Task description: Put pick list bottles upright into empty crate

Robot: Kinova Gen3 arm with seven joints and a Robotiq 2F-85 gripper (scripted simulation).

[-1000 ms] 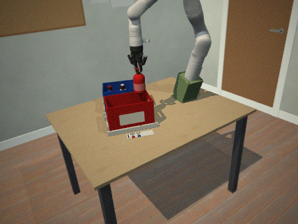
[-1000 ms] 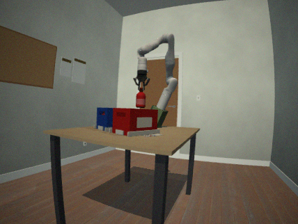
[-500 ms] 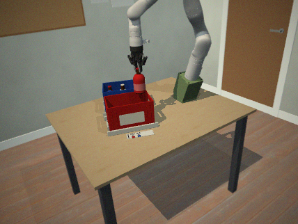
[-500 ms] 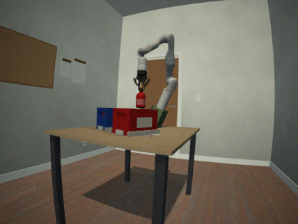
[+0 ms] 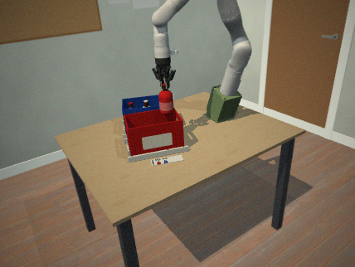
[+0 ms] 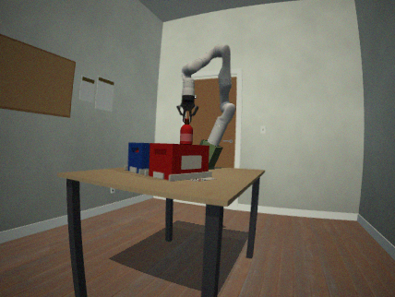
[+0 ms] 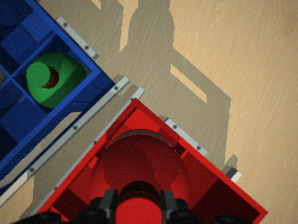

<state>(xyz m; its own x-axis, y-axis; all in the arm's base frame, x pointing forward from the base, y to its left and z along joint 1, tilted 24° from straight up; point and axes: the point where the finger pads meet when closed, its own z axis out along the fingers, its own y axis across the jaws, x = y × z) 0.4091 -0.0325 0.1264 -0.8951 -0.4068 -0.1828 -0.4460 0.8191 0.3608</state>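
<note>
My gripper is now 100 mm short of the red crate, 20 mm to the right of it and 240 mm above it. The rest, counted from my hand: blue crate: 40 mm ahead, 210 mm to the right, 240 mm below; then green-label bottle: 30 mm behind, 140 mm to the right, 230 mm below; then blue-label bottle: 130 mm ahead, 190 mm to the right, 230 mm below.
</note>
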